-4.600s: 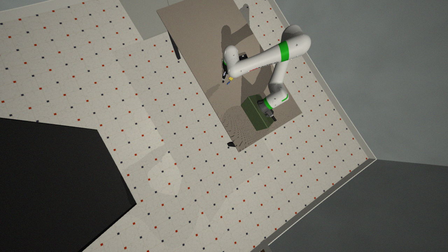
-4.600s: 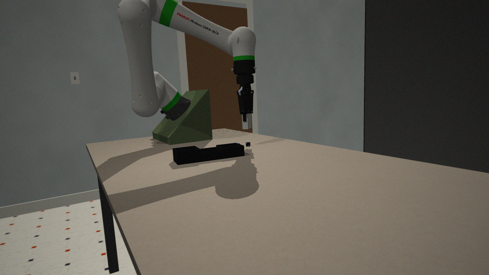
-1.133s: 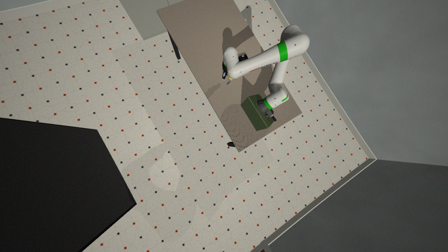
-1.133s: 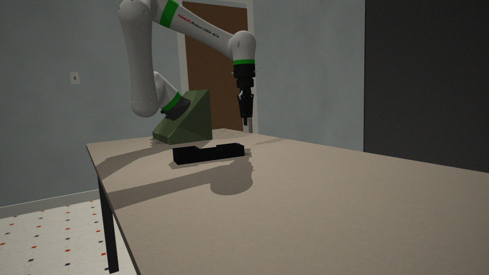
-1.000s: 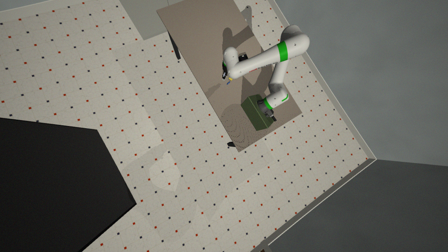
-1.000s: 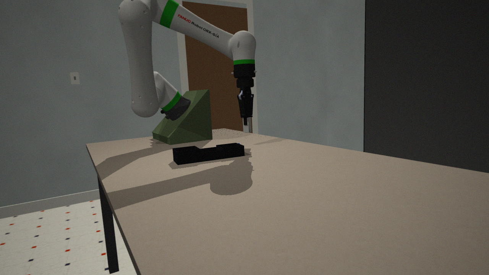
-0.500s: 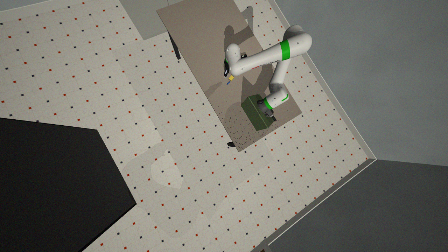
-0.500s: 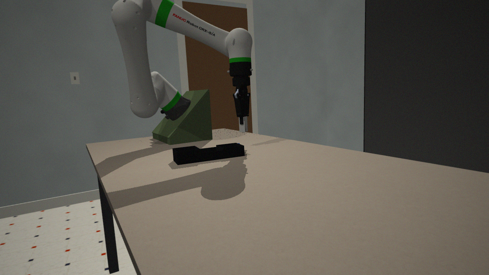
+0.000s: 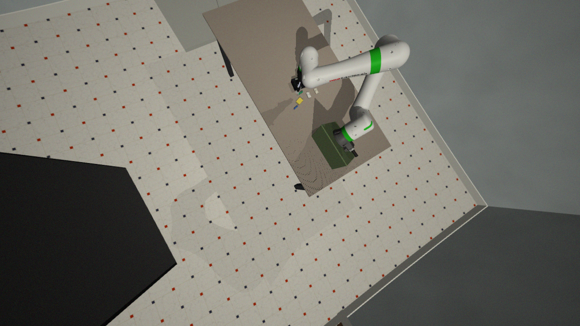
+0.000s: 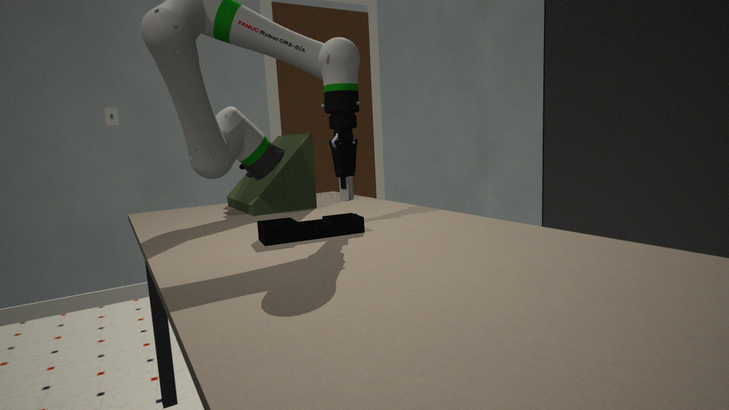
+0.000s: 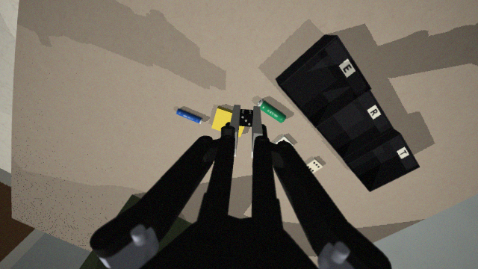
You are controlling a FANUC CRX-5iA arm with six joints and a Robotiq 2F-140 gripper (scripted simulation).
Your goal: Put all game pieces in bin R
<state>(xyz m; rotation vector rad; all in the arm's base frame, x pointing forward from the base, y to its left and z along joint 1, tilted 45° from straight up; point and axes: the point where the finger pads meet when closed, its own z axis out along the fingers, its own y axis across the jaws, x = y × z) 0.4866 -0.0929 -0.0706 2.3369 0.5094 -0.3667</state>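
My gripper is now 50 mm short of the bin R, 150 mm to the left of it and 80 mm above it. The rest, counted from my hand: green battery 40 mm to the right, 90 mm below; then black die 30 mm below; then yellow block 50 mm behind, 100 mm below.
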